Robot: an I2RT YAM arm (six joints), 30 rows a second.
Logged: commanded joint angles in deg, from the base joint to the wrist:
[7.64, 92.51, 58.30, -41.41, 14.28, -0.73]
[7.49, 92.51, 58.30, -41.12, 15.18, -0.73]
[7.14, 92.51, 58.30, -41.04, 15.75, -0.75]
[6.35, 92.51, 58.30, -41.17, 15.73, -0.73]
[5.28, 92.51, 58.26, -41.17, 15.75, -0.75]
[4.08, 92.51, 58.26, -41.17, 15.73, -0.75]
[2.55, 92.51, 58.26, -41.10, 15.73, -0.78]
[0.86, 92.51, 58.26, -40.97, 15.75, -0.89]
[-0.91, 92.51, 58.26, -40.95, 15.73, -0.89]
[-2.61, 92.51, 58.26, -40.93, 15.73, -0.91]
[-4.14, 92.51, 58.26, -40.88, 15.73, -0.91]
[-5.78, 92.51, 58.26, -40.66, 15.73, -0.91]
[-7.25, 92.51, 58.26, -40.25, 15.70, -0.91]
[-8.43, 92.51, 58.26, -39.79, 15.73, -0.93]
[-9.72, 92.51, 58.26, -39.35, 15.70, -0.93]
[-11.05, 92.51, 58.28, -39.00, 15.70, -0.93]
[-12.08, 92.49, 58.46, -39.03, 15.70, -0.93]
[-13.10, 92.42, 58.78, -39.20, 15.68, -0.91]
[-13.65, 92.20, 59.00, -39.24, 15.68, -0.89]
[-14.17, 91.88, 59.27, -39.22, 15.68, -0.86]
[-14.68, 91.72, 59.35, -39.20, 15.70, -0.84]
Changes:
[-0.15, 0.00, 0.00, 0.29, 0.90, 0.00]
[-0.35, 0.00, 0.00, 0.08, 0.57, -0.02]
[-0.79, 0.00, 0.00, -0.13, -0.02, 0.02]
[-1.07, 0.00, -0.04, 0.00, 0.02, -0.02]
[-1.20, 0.00, 0.00, 0.00, -0.02, 0.00]
[-1.53, 0.00, 0.00, 0.07, 0.00, -0.03]
[-1.69, 0.00, 0.00, 0.13, 0.02, -0.11]
[-1.77, 0.00, 0.00, 0.02, -0.02, 0.00]
[-1.70, 0.00, 0.00, 0.02, 0.00, -0.02]
[-1.53, 0.00, 0.00, 0.05, 0.00, 0.00]
[-1.64, 0.00, 0.00, 0.22, 0.00, 0.00]
[-1.47, 0.00, 0.00, 0.41, -0.03, 0.00]
[-1.18, 0.00, 0.00, 0.46, 0.03, -0.02]
[-1.29, 0.00, 0.00, 0.44, -0.03, 0.00]
[-1.33, 0.00, 0.02, 0.35, 0.00, 0.00]
[-1.03, -0.02, 0.18, -0.03, 0.00, 0.00]
[-1.02, -0.07, 0.32, -0.17, -0.02, 0.02]
[-0.55, -0.22, 0.22, -0.04, 0.00, 0.02]
[-0.52, -0.32, 0.27, 0.02, 0.00, 0.03]
[-0.51, -0.16, 0.08, 0.02, 0.02, 0.02]

